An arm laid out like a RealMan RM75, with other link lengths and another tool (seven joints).
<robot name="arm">
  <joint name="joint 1" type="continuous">
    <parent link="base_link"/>
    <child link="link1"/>
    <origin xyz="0 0 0.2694" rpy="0 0 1.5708"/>
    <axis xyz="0 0 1"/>
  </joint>
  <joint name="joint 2" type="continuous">
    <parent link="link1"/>
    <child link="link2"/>
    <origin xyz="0 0 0" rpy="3.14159 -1.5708 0"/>
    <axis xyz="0 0 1"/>
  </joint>
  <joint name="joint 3" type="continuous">
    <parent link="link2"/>
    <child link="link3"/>
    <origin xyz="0.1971 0 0" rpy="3.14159 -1.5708 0"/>
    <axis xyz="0 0 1"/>
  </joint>
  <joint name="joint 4" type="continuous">
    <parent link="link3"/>
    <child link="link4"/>
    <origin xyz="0 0 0" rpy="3.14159 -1.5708 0"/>
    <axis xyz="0 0 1"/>
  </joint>
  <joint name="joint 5" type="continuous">
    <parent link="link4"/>
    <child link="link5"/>
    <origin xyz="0.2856 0 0" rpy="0 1.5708 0"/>
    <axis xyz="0 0 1"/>
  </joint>
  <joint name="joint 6" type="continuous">
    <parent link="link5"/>
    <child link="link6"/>
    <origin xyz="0 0 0" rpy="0 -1.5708 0"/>
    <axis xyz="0 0 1"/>
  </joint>
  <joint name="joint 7" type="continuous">
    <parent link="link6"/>
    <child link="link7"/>
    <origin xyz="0.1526 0 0" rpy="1.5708 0 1.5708"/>
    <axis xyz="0 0 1"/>
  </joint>
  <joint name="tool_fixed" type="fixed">
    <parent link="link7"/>
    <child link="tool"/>
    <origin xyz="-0.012 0.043 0.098" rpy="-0.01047 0 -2.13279"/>
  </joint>
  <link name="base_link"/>
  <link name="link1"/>
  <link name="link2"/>
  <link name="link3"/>
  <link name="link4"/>
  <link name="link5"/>
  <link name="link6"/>
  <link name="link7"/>
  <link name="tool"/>
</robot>
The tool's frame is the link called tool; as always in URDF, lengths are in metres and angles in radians. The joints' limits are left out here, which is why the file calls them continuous.
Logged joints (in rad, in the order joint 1, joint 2, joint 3, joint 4, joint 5, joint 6, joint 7), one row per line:
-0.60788 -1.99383 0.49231 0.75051 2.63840 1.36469 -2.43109
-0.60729 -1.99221 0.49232 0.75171 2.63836 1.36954 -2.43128
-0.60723 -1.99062 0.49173 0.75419 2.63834 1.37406 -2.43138
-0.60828 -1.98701 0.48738 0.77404 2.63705 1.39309 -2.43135
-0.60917 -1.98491 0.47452 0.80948 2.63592 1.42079 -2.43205
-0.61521 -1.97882 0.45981 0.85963 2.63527 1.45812 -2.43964
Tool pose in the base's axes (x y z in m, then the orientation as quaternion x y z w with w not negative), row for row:
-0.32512 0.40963 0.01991 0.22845 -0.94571 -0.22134 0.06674
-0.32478 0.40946 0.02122 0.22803 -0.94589 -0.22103 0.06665
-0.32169 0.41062 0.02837 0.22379 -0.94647 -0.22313 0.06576
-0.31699 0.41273 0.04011 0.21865 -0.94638 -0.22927 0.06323
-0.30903 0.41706 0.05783 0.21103 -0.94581 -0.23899 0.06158
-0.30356 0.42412 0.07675 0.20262 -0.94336 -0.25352 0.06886
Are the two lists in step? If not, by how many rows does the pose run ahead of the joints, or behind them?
The pose runs 1 row ahead of the joints: the pose in row i belongs to the joints in row i + 1.
